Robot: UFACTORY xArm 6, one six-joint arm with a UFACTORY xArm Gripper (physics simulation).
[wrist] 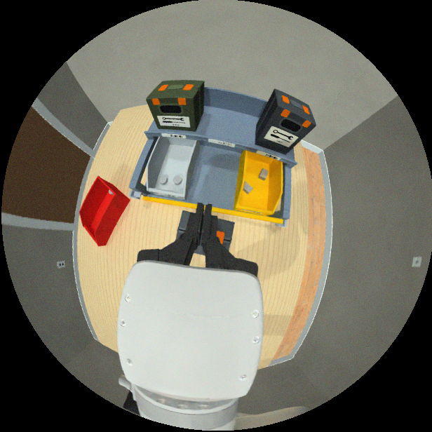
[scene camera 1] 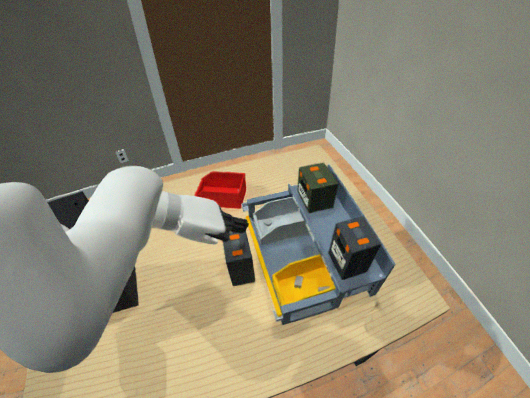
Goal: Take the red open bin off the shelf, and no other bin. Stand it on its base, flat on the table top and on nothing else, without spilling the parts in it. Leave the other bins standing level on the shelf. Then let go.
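Frame: origin at the arm's base, x right, y ahead, z up, level; millimetres.
Where they show: gripper, fingertip midpoint: (scene camera 1: 245,226).
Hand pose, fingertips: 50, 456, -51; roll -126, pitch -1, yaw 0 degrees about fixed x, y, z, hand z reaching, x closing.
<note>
Things, the pixels of their top centre, and the offset from my fingertips, as dx, dy, dz. "spot": a spot on its surface instead. Level surfaces: height alone.
- red open bin at its top centre: (scene camera 1: 217,181) -314, -16, -112
- table top at its surface level: dz -187
- grey bin at its top centre: (scene camera 1: 283,211) -101, +139, -106
- yellow bin at its top centre: (scene camera 1: 310,275) +125, +122, -106
- shelf at a spot on its surface: (scene camera 1: 282,252) spot: -11, +101, -181
- green box at its top centre: (scene camera 1: 318,174) -94, +238, +12
The red open bin (scene camera 1: 222,191) (wrist: 104,212) stands upright on its base on the table top (scene camera 1: 240,355) (wrist: 107,280), beside the shelf and apart from it. One small grey part shows inside it in the wrist view; the rest of its inside is partly hidden. My gripper (scene camera 1: 245,224) (wrist: 204,211) is shut and empty, over a dark box near the shelf's yellow front rail, well away from the red bin. The grey bin (scene camera 1: 282,220) (wrist: 172,162) and the yellow bin (scene camera 1: 314,270) (wrist: 260,197) sit level on the shelf (scene camera 1: 282,252) (wrist: 215,175), with small parts inside.
The dark box (scene camera 1: 241,267) (wrist: 227,226) with orange latches stands on the table in front of the shelf, just below my fingers. A green box (scene camera 1: 321,194) (wrist: 192,107) and another dark box (scene camera 1: 361,257) (wrist: 267,122) stand on the shelf's rear tier.
</note>
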